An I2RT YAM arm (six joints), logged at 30 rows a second.
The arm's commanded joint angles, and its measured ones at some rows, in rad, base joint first. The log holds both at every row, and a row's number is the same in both.
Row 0, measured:
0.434 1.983 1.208 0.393 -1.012 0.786
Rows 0 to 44, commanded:
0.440 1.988 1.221 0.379 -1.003 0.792
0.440 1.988 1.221 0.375 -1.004 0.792
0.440 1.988 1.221 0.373 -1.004 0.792
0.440 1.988 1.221 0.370 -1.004 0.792
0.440 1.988 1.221 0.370 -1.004 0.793
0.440 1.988 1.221 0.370 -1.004 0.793
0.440 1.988 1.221 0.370 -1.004 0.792
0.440 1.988 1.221 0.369 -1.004 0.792
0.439 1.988 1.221 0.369 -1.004 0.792
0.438 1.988 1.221 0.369 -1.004 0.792
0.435 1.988 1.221 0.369 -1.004 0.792
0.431 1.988 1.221 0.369 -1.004 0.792
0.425 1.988 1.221 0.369 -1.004 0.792
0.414 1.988 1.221 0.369 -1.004 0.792
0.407 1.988 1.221 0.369 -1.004 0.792
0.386 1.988 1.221 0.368 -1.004 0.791
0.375 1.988 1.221 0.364 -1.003 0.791
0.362 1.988 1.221 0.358 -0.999 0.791
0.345 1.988 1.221 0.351 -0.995 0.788
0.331 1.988 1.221 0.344 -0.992 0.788
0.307 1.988 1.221 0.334 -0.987 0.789
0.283 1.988 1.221 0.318 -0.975 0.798
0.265 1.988 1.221 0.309 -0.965 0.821
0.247 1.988 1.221 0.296 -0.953 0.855
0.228 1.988 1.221 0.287 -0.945 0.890
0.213 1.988 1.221 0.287 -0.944 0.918
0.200 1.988 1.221 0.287 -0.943 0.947
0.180 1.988 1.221 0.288 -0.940 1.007
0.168 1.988 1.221 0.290 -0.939 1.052
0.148 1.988 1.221 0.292 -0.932 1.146
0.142 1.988 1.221 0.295 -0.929 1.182
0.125 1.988 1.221 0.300 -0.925 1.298
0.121 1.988 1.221 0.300 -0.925 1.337
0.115 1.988 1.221 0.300 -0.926 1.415
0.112 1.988 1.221 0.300 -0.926 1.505
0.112 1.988 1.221 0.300 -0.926 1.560
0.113 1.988 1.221 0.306 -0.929 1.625
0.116 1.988 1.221 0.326 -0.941 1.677
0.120 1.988 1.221 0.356 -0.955 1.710
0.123 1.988 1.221 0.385 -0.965 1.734
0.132 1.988 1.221 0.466 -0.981 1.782
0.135 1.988 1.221 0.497 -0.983 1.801
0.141 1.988 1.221 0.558 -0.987 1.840
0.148 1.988 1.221 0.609 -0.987 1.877
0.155 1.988 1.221 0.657 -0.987 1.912
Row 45, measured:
0.128 1.991 1.201 0.579 -0.940 1.729
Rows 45 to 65, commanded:
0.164 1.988 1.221 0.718 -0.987 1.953
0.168 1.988 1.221 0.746 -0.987 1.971
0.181 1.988 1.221 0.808 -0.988 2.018
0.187 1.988 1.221 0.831 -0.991 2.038
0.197 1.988 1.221 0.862 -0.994 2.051
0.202 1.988 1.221 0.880 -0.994 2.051
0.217 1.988 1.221 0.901 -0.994 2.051
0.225 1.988 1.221 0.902 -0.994 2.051
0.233 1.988 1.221 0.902 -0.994 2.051
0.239 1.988 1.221 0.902 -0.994 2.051
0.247 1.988 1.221 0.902 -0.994 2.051
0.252 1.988 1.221 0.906 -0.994 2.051
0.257 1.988 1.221 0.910 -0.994 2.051
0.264 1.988 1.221 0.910 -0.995 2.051
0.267 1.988 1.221 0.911 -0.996 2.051
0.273 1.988 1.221 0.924 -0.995 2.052
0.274 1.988 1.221 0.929 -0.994 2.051
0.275 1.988 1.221 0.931 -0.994 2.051
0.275 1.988 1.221 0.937 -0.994 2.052
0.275 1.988 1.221 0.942 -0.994 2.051
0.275 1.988 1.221 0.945 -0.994 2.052
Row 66, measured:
0.271 1.992 1.203 0.925 -0.996 2.042
